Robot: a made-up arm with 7 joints.
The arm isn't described. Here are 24 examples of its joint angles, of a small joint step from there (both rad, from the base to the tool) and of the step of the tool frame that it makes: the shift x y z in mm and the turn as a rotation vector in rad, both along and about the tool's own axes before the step.
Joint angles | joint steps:
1: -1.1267 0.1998 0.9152 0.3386 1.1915 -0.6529 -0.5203 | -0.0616 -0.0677 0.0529 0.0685 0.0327 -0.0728 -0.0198
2: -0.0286 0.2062 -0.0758 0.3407 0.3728 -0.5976 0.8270 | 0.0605 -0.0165 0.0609 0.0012 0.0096 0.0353 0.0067
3: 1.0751 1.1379 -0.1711 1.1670 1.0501 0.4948 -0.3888 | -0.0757 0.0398 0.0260 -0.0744 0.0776 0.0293 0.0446
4: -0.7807 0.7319 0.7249 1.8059 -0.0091 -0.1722 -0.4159 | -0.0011 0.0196 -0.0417 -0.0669 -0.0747 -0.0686 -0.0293
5: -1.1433 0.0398 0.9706 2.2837 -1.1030 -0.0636 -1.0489 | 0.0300 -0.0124 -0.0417 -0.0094 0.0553 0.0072 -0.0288
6: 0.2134 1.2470 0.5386 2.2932 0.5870 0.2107 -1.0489 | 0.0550 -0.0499 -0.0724 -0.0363 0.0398 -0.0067 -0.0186
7: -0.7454 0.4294 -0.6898 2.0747 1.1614 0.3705 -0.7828 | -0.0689 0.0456 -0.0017 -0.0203 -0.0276 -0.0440 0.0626
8: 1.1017 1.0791 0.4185 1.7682 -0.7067 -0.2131 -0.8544 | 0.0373 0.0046 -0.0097 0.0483 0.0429 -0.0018 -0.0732
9: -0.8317 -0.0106 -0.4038 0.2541 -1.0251 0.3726 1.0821 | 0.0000 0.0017 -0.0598 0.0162 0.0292 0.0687 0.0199
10: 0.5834 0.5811 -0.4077 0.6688 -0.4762 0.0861 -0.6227 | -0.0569 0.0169 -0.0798 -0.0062 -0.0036 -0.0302 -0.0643
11: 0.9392 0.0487 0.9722 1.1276 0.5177 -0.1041 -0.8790 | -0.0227 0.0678 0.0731 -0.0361 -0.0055 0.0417 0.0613
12: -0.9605 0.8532 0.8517 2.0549 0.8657 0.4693 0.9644 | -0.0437 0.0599 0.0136 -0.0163 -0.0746 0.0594 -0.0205
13: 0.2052 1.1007 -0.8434 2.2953 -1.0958 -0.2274 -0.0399 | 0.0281 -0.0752 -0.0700 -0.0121 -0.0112 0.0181 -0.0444
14: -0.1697 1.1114 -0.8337 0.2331 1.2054 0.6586 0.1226 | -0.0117 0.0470 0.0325 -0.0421 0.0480 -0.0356 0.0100
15: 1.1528 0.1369 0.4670 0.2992 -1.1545 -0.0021 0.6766 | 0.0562 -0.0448 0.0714 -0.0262 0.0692 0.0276 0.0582
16: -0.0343 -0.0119 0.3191 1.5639 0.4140 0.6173 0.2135 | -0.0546 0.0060 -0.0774 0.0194 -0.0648 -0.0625 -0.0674
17: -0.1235 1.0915 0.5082 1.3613 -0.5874 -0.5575 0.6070 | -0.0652 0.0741 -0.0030 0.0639 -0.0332 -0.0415 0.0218
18: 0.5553 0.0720 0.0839 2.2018 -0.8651 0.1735 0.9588 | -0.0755 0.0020 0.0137 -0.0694 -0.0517 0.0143 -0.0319
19: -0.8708 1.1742 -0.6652 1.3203 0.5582 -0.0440 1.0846 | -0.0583 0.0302 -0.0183 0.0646 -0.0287 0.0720 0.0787
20: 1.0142 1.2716 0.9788 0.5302 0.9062 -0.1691 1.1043 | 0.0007 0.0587 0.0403 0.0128 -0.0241 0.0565 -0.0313
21: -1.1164 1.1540 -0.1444 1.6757 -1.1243 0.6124 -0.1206 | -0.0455 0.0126 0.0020 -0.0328 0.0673 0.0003 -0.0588
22: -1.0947 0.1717 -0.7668 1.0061 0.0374 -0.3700 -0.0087 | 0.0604 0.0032 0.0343 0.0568 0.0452 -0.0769 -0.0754
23: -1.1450 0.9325 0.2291 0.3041 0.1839 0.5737 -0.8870 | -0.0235 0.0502 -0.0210 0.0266 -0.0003 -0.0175 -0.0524
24: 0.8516 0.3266 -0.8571 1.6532 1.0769 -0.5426 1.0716 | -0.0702 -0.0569 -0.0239 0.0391 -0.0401 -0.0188 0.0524
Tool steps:
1: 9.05 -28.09 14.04 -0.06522 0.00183 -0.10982
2: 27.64 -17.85 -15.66 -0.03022 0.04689 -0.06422
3: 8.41 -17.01 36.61 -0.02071 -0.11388 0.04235
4: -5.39 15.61 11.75 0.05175 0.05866 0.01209
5: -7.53 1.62 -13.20 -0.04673 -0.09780 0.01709
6: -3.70 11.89 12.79 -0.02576 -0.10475 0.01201
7: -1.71 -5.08 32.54 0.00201 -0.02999 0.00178
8: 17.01 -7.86 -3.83 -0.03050 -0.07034 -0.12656
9: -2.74 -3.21 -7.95 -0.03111 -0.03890 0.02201
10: -27.62 25.97 -1.95 0.06206 0.07400 -0.01128
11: 38.05 -24.23 -15.70 0.01223 0.02115 -0.02083
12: 0.01 -7.61 -3.04 0.00953 -0.15088 0.03785
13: 19.03 -1.26 -8.53 -0.02595 -0.04023 -0.09388
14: -8.44 -33.99 18.86 -0.09447 0.02739 -0.05279
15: 11.59 -9.26 -27.51 -0.12727 0.12722 -0.00061
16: -2.79 21.30 12.86 0.11035 -0.03648 -0.03968
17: 2.32 -30.44 -0.37 0.14833 0.09399 0.06387
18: 3.94 37.37 10.71 -0.04209 -0.08195 0.11818
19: 12.92 20.38 -3.60 -0.06676 -0.00112 0.16903
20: 17.68 -24.41 -28.54 0.01996 0.00149 -0.01257
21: -9.08 16.94 -9.18 -0.01735 0.02172 0.01968
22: 26.01 -40.74 -11.80 -0.00337 0.08480 -0.20892
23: 14.24 -21.64 3.12 -0.00884 -0.00982 -0.12151
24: 17.80 36.29 7.08 -0.03511 0.08996 0.02367
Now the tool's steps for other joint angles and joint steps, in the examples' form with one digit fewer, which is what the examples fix.
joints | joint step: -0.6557 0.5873 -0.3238 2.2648 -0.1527 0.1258 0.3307 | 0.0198 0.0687 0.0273 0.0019 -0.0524 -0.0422 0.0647
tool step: -5.4 -15.1 8.0 0.1299 0.0361 0.0736
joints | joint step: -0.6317 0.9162 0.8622 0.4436 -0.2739 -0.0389 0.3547 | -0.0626 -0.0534 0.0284 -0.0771 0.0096 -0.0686 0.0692
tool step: -14.2 50.2 38.9 -0.0337 0.0026 0.1320
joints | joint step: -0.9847 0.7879 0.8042 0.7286 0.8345 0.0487 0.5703 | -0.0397 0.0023 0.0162 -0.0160 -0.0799 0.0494 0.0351
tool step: -14.0 -12.6 6.9 0.0493 -0.0941 0.0579
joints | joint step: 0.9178 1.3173 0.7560 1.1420 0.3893 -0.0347 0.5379 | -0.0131 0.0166 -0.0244 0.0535 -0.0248 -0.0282 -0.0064
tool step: 11.8 -0.8 -18.9 0.0750 0.0631 0.0266
